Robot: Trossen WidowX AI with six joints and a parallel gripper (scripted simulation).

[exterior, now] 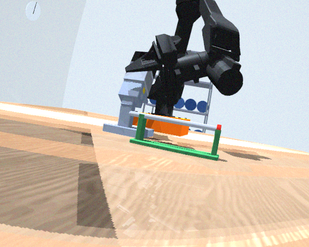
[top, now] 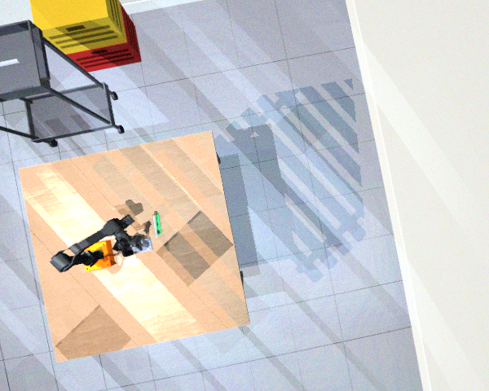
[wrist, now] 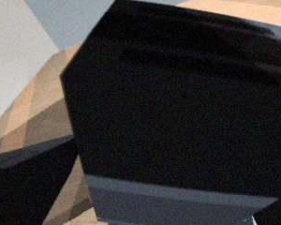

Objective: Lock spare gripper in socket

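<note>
Now: the spare gripper 20 mm to the left of my gripper tip, 10 mm behind it and 10 mm above it. Round my gripper tip: green cradle 140 mm to the left, 100 mm ahead, 80 mm below; then mount 60 mm below, 20 mm to the left.
</note>
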